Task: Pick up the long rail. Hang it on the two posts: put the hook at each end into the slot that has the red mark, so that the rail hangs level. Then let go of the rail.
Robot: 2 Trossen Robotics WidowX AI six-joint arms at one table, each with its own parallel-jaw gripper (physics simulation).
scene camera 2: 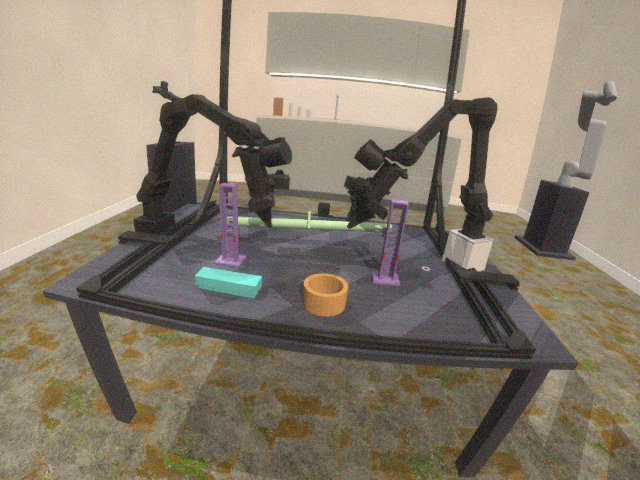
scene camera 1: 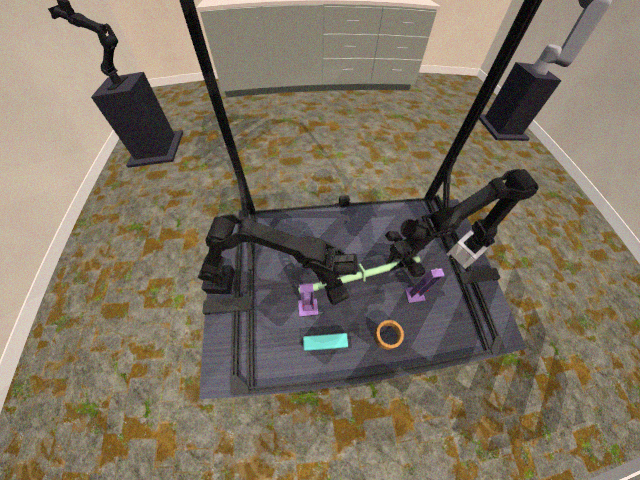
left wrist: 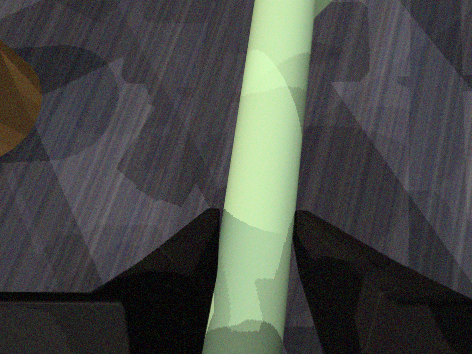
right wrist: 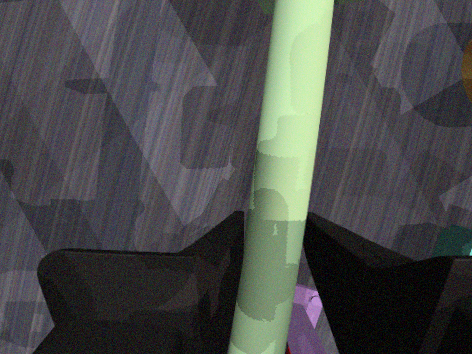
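Seen in the pictures: left gripper, between the fingertips: [scene camera 2: 347, 225] [scene camera 1: 388, 267] [left wrist: 256, 221]; right gripper, between the fingertips: [scene camera 2: 270, 225] [scene camera 1: 333, 282] [right wrist: 272, 220]; left arm's base, origin of its link: [scene camera 2: 471, 234] [scene camera 1: 473, 244]; right arm's base, origin of its link: [scene camera 2: 153, 216] [scene camera 1: 216, 276].
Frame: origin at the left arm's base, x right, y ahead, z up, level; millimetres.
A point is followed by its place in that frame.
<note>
The long pale green rail [scene camera 1: 379, 270] @(x 151, y 406, z 10 mm) [scene camera 2: 330, 224] @(x 149, y 412, z 6 mm) [left wrist: 270, 150] @(x 151, y 385, z 12 mm) [right wrist: 295, 100] @(x 200, y 515, z 11 mm) is held off the table, roughly level, behind the two purple posts in scene camera 2. The left-hand post [scene camera 1: 308, 304] @(x 225, y 669, z -89 mm) [scene camera 2: 229, 222] [right wrist: 306, 327] @(x 204, y 659, z -67 mm) and the right-hand post [scene camera 1: 428, 284] @(x 3, y 290, z -3 mm) [scene camera 2: 394, 237] @(x 16, y 296, z 14 mm) stand upright, with red marks low on both. The rail's ends overlap the posts in scene camera 2; whether its hooks touch them I cannot tell. My left gripper [scene camera 2: 352, 225] @(x 142, y 364, z 1 mm) [left wrist: 256, 221] @(x 142, y 364, z 1 mm) is shut on the rail toward its right end. My right gripper [scene camera 2: 268, 224] @(x 216, y 562, z -10 mm) [right wrist: 272, 220] @(x 216, y 562, z -10 mm) is shut on it toward its left end.
A teal block [scene camera 1: 325, 341] @(x 78, y 700, z -71 mm) [scene camera 2: 228, 282] @(x 52, y 702, z -74 mm) lies in front of the left-hand post. An orange ring [scene camera 1: 379, 341] @(x -34, y 553, z -60 mm) [scene camera 2: 324, 304] @(x -81, y 527, z -76 mm) stands nearer the right-hand post. Black frame bars run along the table edges, and black uprights rise at the back. A white box [scene camera 2: 467, 250] @(x -35, y 50, z -32 mm) sits under the left arm.
</note>
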